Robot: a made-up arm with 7 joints. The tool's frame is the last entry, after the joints. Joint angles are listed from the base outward.
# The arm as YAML. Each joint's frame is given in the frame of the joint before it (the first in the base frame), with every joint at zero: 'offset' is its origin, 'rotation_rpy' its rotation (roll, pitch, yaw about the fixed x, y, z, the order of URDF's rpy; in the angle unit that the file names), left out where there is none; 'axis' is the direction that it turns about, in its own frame. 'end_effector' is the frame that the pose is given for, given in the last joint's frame.
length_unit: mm
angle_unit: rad
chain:
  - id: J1
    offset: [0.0, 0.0, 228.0]
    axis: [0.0, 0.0, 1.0]
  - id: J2
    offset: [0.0, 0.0, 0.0]
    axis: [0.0, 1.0, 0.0]
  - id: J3
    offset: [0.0, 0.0, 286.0]
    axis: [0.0, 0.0, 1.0]
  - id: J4
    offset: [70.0, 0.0, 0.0]
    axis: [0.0, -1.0, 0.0]
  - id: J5
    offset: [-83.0, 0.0, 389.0]
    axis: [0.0, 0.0, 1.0]
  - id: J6
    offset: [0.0, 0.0, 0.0]
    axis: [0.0, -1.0, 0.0]
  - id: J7
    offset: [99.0, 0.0, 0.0]
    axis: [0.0, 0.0, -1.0]
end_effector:
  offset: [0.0, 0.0, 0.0]
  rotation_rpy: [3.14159, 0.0, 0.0]
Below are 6 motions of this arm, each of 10 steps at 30 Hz.
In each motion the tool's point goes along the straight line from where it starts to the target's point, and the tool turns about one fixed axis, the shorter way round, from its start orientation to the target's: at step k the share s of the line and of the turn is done. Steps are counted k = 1, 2, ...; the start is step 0. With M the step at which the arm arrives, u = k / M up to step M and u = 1 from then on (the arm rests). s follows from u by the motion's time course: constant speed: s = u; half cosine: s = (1 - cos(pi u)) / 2; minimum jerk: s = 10 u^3 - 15 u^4 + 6 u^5.
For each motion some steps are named. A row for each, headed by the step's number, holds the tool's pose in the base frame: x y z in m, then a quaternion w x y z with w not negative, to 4 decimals.
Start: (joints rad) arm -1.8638 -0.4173 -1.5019 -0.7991 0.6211 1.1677 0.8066
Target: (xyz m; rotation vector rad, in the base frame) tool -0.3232 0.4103 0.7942 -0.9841 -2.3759 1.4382
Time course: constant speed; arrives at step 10
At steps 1, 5, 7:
1: -0.2984 0.3301 0.8434 0.0849 -0.3107 -0.8134 0.4844
5: -0.3094 0.3657 0.8215 0.0905 -0.3204 -0.8086 0.4851
7: -0.3149 0.3836 0.8106 0.0932 -0.3252 -0.8062 0.4854

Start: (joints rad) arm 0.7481 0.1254 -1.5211 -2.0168 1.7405 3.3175 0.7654
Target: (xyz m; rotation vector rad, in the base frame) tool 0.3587 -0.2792 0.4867 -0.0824 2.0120 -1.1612
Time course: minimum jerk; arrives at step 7
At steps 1, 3, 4, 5, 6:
1: 0.2633 -0.3539 0.4231 0.3148 0.0690 0.8421 -0.4324
3: 0.2970 -0.3275 0.4455 0.3447 0.0332 0.8272 -0.4426
4: 0.3228 -0.3073 0.4627 0.3670 0.0057 0.8143 -0.4497
5: 0.3446 -0.2903 0.4773 0.3855 -0.0175 0.8024 -0.4552
6: 0.3564 -0.2810 0.4852 0.3954 -0.0301 0.7957 -0.4579

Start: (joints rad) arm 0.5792 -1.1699 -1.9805 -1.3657 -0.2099 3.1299 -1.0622
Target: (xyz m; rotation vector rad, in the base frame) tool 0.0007 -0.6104 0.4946 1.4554 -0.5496 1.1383
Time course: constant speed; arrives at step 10
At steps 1, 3, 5, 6, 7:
1: -0.2268 -0.6280 0.3234 0.4324 0.6701 -0.4170 0.4361
3: -0.1763 -0.6241 0.3615 0.4655 0.6622 -0.3781 0.4492
5: -0.1257 -0.6202 0.3995 0.4973 0.6525 -0.3381 0.4611
6: -0.1004 -0.6182 0.4185 0.5126 0.6469 -0.3178 0.4666
7: -0.0751 -0.6163 0.4375 0.5276 0.6409 -0.2972 0.4717

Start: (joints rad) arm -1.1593 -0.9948 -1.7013 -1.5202 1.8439 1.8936 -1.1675
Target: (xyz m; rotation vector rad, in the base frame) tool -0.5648 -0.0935 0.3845 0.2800 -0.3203 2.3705
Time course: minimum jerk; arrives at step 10
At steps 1, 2, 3, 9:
1: -0.6453 0.1286 0.3529 0.4242 -0.0434 -0.2459 0.8705
2: -0.6413 0.1175 0.3545 0.4213 -0.0358 -0.2401 0.8738
3: -0.6328 0.0939 0.3578 0.4151 -0.0197 -0.2275 0.8806
9: -0.5655 -0.0916 0.3842 0.3591 0.1072 -0.1252 0.9186

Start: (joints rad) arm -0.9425 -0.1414 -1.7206 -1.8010 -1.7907 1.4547 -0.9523
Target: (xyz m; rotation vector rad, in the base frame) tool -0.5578 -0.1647 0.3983 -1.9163 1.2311 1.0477
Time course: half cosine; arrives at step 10
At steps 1, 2, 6, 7, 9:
1: -0.5274 -0.2197 0.4683 0.2812 -0.4903 0.4654 0.6812
2: -0.5296 -0.2157 0.4632 0.2849 -0.5102 0.4677 0.6632
6: -0.5470 -0.1842 0.4231 0.3059 -0.6526 0.4736 0.5061
7: -0.5514 -0.1763 0.4131 0.3090 -0.6838 0.4718 0.4631
9: -0.5570 -0.1661 0.4001 0.3117 -0.7214 0.4673 0.4050

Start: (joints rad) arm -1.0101 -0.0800 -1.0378 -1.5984 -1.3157 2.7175 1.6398
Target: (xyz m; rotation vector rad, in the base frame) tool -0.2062 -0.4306 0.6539 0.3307 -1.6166 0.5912
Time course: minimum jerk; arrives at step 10
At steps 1, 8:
1: -0.1702 -0.4596 0.6332 0.5730 0.1191 -0.7383 0.3353
8: -0.2041 -0.4323 0.6527 0.6362 0.1435 -0.7107 0.2637

